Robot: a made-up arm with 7 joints. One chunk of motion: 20 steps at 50 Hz.
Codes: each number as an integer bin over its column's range. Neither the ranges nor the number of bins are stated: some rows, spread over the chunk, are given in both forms.
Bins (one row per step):
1: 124 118 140 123 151 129 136
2: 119 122 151 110 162 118 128
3: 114 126 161 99 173 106 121
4: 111 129 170 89 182 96 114
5: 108 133 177 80 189 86 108
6: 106 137 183 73 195 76 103
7: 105 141 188 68 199 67 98
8: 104 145 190 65 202 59 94
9: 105 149 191 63 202 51 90
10: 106 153 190 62 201 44 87
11: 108 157 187 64 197 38 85
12: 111 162 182 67 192 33 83
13: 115 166 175 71 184 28 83
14: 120 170 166 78 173 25 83
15: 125 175 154 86 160 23 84
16: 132 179 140 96 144 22 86
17: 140 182 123 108 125 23 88
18: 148 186 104 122 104 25 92
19: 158 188 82 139 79 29 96
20: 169 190 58 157 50 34 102
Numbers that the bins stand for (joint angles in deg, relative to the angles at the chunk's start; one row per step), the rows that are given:
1: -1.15 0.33 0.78 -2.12 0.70 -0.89 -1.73
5: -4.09 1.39 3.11 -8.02 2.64 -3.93 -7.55
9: -4.65 2.52 3.98 -10.35 3.30 -6.40 -11.29
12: -3.54 3.44 3.42 -9.80 2.79 -7.67 -12.75
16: 0.33 4.64 0.78 -5.82 0.34 -8.45 -12.13
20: 7.15 5.41 -4.36 2.55 -4.45 -7.60 -8.80
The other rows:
2: -2.07 0.61 1.47 -3.90 1.26 -1.67 -3.40
3: -2.99 0.89 2.10 -5.41 1.82 -2.52 -4.85
4: -3.54 1.11 2.67 -6.78 2.28 -3.22 -6.31
6: -4.46 1.67 3.48 -8.98 2.94 -4.64 -8.59
7: -4.65 1.95 3.80 -9.67 3.15 -5.27 -9.63
8: -4.83 2.24 3.92 -10.08 3.30 -5.84 -10.46
10: -4.46 2.80 3.92 -10.49 3.25 -6.89 -11.92
11: -4.09 3.08 3.73 -10.22 3.04 -7.32 -12.33
13: -2.80 3.72 2.98 -9.25 2.38 -8.02 -12.75
14: -1.88 4.00 2.42 -8.29 1.82 -8.24 -12.75
15: -0.96 4.35 1.66 -7.20 1.16 -8.38 -12.54
17: 1.80 4.85 -0.28 -4.18 -0.63 -8.38 -11.71
18: 3.28 5.13 -1.47 -2.25 -1.70 -8.24 -10.88
19: 5.12 5.27 -2.85 0.08 -2.97 -7.95 -10.05

